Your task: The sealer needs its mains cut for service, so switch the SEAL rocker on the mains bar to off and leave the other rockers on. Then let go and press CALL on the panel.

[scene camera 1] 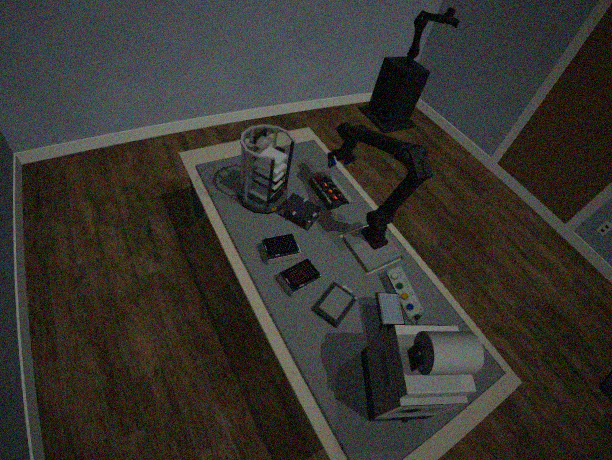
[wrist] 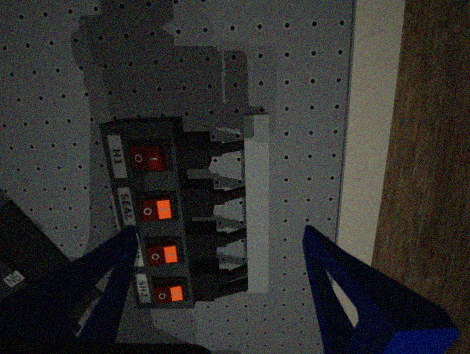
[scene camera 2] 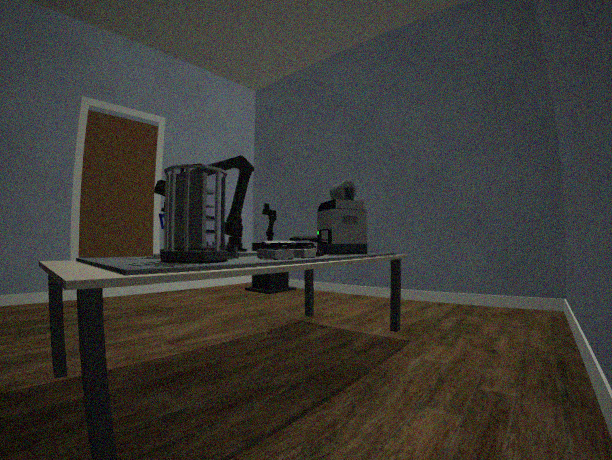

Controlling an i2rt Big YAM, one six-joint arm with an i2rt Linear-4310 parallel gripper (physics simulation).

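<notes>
The black mains bar (scene camera 1: pixel 328 191) (wrist: pixel 156 180) lies on the mat near the table edge. In the wrist view, the SEAL rocker (wrist: pixel 156 210) is lit orange at its I side. The rockers SH1 (wrist: pixel 164 255) and SH2 (wrist: pixel 168 294) are also lit; the H1 rocker (wrist: pixel 147 158) is unlit. My gripper (scene camera 1: pixel 341 160) (wrist: pixel 220 234) is open and empty above the bar. Its left finger covers part of the SH1 label, and its right finger is beyond the grey strip. A white panel (scene camera 1: pixel 402 291) carries white, green, yellow and blue buttons; its CALL label is unreadable.
A round caged rack (scene camera 1: pixel 257 204) (scene camera 2: pixel 195 256) stands near the bar, with a dark box (scene camera 1: pixel 300 211) between them. Black plugs and cables run from the bar to a grey strip (wrist: pixel 257 210). A large machine (scene camera 1: pixel 385 370) (scene camera 2: pixel 342 225) stands beyond the panel.
</notes>
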